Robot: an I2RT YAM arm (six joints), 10 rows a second.
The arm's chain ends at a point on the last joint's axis. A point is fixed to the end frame.
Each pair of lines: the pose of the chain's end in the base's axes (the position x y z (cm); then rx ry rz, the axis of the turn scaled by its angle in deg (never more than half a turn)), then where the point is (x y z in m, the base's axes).
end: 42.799, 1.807, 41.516, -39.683, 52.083, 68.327
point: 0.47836 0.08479 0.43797
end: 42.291, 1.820, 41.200, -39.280, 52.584, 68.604
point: 0.47356 0.08488 0.43431
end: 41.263, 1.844, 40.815, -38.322, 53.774, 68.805
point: 0.46428 0.08473 0.42931
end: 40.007, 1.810, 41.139, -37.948, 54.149, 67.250
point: 0.45332 0.08317 0.43236
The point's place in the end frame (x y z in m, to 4 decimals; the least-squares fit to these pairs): 0.0169 -0.0321 0.0787
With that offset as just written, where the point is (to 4 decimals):
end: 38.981, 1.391, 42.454, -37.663, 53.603, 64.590
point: 0.4450 0.0770 0.4466
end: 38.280, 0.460, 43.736, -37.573, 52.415, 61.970
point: 0.4394 0.0657 0.4613
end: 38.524, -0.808, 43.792, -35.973, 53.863, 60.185
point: 0.4447 0.0506 0.4608
